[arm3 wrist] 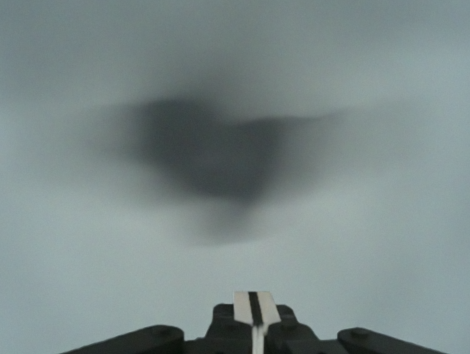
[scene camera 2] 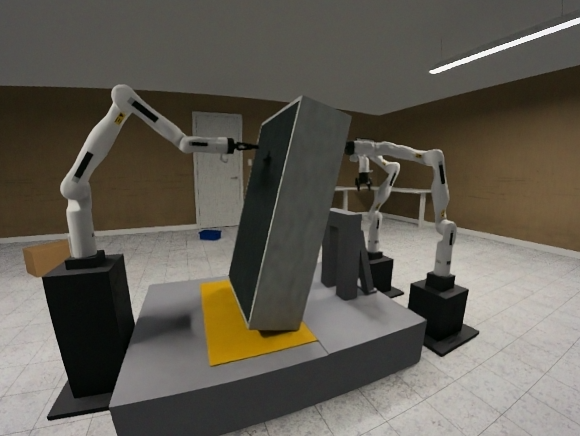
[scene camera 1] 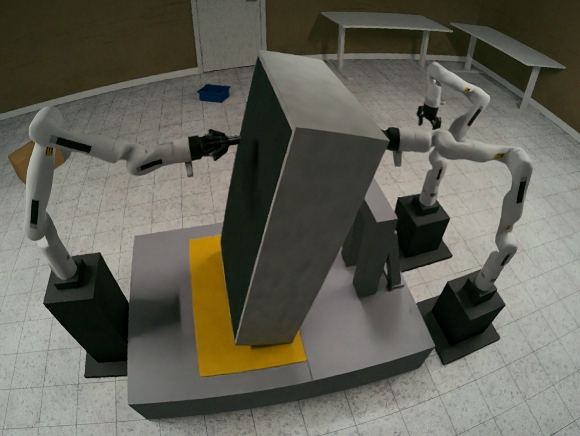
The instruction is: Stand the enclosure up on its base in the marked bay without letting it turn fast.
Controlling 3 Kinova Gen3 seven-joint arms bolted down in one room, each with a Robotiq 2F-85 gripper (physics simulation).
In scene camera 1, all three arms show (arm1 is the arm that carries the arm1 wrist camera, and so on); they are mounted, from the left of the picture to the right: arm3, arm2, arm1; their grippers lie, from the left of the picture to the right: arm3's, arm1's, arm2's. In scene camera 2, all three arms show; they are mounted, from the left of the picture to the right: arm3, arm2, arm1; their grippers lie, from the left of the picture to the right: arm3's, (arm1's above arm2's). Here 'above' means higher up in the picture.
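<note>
The enclosure (scene camera 1: 310,215) (scene camera 2: 300,215), a tall grey box with a dark face, leans to the right, its lower end over the yellow marked bay (scene camera 1: 206,305) (scene camera 2: 220,347). A dark strip shows beneath that end. Arm3's gripper (arm3 wrist: 256,300) (scene camera 1: 237,141) (scene camera 2: 256,146) is shut and empty, its tips at the dark face; whether they touch is unclear. In the arm3 wrist view a blurred dark shadow lies on a pale surface. Arm1's gripper (scene camera 1: 393,139) (scene camera 2: 350,147) is behind the enclosure's upper right side, its fingers hidden. Arm2's gripper (scene camera 1: 429,120) (scene camera 2: 364,185) is open, pointing down, apart from the enclosure.
A grey platform (scene camera 1: 155,382) (scene camera 2: 155,370) bears the bay. A dark grey support stand (scene camera 1: 370,260) (scene camera 2: 347,260) rises on it behind the enclosure to the right. Black pedestals carry the arms. A blue bin (scene camera 1: 214,93) (scene camera 2: 210,235) and a brown box (scene camera 1: 22,162) (scene camera 2: 45,257) lie on the floor.
</note>
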